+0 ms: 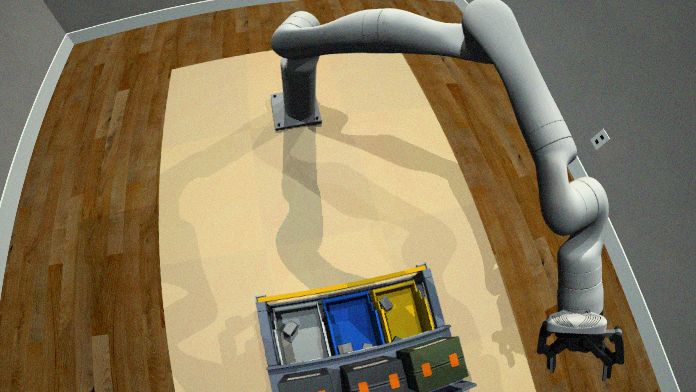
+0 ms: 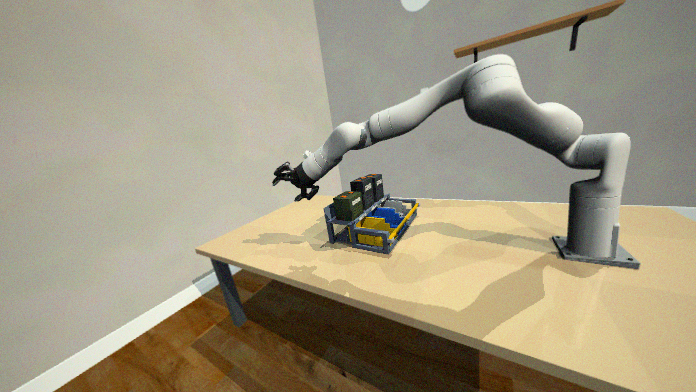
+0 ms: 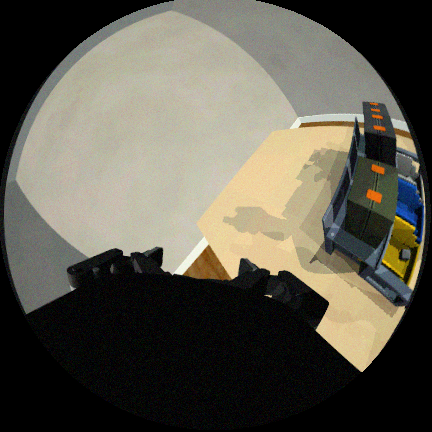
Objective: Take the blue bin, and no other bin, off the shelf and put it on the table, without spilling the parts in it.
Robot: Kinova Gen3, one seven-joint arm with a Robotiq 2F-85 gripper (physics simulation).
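Frame: origin at the arm's base, x ahead, y left, z up, level; centimetres.
Seen in the pictures: gripper, between the fingertips: (image 1: 577, 373) (image 2: 284, 192) (image 3: 200, 262); arm's base, origin of its link: (image 1: 299, 107) (image 2: 589, 249).
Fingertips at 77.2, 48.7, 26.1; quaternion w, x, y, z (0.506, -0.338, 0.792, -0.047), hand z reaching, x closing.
Observation:
Offsets run from my fingertips to a thing's top centre, as dx, dy, dz. "*": to the spot under its first point. Level surfaces: height alone.
The blue bin {-14.2, -36.8, -19.4} (image 1: 351, 320) (image 2: 387, 216) (image 3: 410, 200) sits in the lower tier of the shelf (image 1: 263, 332) (image 2: 330, 233) (image 3: 350, 245), between the grey bin {-12.3, -47.8, -19.4} (image 1: 305, 345) and the yellow bin {-16.0, -25.7, -19.4} (image 1: 404, 315) (image 2: 371, 238) (image 3: 395, 257). Small grey parts lie in the blue bin at its end near the upper tier. My gripper (image 1: 578, 372) (image 2: 285, 192) (image 3: 200, 262) is open and empty. It hangs in the air, off to the side of the shelf and well apart from the blue bin. The table {dz -27.5} (image 1: 225, 210) (image 2: 450, 290) (image 3: 265, 175) carries the shelf.
A green case {-6.4, -24.0, -7.6} (image 1: 434, 364) (image 2: 347, 205) (image 3: 372, 200) and two dark cases {-4.9, -35.8, -4.1} (image 1: 372, 375) {* -5.9, -47.1, -5.3} (image 1: 305, 382) stand on the shelf's upper tier, beside the bins. A yellow rail {-24.4, -38.5, -21.0} (image 1: 345, 284) (image 2: 404, 222) runs along the shelf's side facing the arm base (image 1: 298, 117) (image 2: 595, 255). Walls stand beyond the table.

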